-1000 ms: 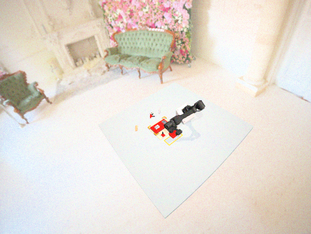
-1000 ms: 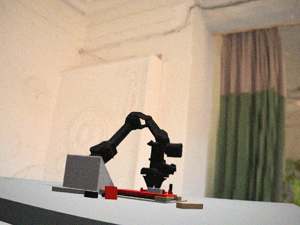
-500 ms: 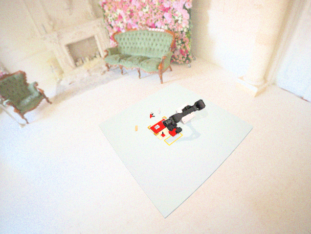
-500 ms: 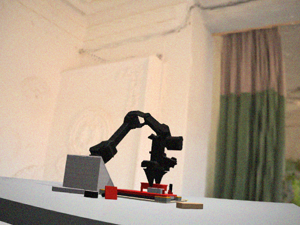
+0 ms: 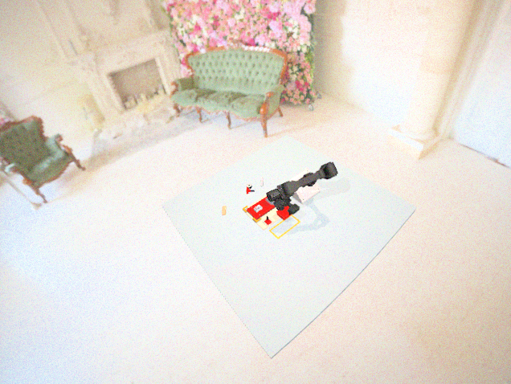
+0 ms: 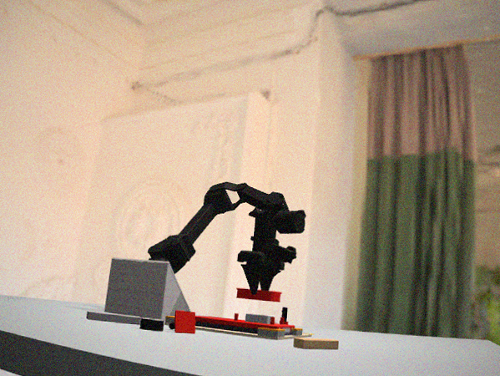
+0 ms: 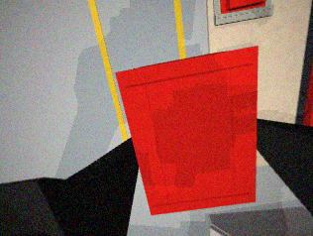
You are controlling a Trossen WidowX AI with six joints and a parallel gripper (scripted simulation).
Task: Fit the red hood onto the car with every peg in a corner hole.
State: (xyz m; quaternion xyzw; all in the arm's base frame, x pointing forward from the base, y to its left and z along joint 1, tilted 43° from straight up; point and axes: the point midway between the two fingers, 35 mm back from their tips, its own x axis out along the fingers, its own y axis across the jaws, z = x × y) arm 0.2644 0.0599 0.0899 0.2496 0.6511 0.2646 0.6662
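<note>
My gripper tip is 18 cm to the left of the grey engine block, 8 cm short of it and 6 cm above it. From my gripper tip the other things lie so: red hood right at my gripper tip; then wooden block 35 cm to the right, 25 cm ahead, 8 cm below.
</note>
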